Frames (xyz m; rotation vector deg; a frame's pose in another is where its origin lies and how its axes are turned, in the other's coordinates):
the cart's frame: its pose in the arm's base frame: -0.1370 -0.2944 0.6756 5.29 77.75 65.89
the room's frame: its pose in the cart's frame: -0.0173 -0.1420 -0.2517 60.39 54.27 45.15
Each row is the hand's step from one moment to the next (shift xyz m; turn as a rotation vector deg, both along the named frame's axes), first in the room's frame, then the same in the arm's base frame.
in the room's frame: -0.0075 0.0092 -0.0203 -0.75 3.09 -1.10
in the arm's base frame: 0.0078 -0.0099 0.0198 2.21 0.84 2.40
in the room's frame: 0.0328 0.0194 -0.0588 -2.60 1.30 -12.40
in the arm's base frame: -0.0249 -0.0023 0.0655 0.69 -7.58 10.21
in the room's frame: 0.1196 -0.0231 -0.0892 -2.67 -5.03 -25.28
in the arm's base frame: -0.1238 0.0041 0.0863 -5.15 -18.63 17.26
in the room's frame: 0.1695 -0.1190 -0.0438 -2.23 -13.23 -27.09
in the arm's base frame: -0.2115 -0.0008 0.0086 -10.59 -24.38 14.40
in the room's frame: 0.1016 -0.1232 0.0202 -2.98 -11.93 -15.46
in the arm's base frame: -0.1490 -0.0062 -0.0606 -7.24 -17.54 5.48
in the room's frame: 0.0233 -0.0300 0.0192 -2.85 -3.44 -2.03
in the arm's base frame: -0.0327 0.0056 -0.0267 -0.09 -4.84 -0.83
